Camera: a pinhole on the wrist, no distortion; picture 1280 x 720 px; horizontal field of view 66.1 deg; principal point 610.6 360.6 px. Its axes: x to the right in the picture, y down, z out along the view. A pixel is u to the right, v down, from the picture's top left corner.
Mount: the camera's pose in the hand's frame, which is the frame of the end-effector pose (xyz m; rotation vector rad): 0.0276 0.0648 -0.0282 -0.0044 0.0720 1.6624
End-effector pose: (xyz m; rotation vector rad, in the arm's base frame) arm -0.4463 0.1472 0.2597 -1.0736 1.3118 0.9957
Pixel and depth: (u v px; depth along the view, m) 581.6 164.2 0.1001
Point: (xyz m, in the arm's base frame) -0.4951 0.2301 0.2034
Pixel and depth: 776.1 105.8 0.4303
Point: -0.5144 0.5626 0.0931
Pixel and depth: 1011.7 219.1 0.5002
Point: -0.6276 0.6584 0.1351
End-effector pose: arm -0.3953 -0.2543 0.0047 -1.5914 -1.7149 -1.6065
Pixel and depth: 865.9 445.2 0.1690
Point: -0.2435 -0.1580 0.0296
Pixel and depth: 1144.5 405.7 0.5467
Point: 0.1477 0.0737 0.0295
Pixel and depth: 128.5 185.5 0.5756
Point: -0.3600 0.3404 -0.1230
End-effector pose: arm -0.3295 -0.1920 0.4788 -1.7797 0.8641 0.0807
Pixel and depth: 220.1 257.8 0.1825
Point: -0.2326 -0.0906 0.3867
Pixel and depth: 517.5 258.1 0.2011
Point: -0.2605 -0.0829 0.3380
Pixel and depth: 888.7 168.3 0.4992
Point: -0.2129 0.0993 0.0466
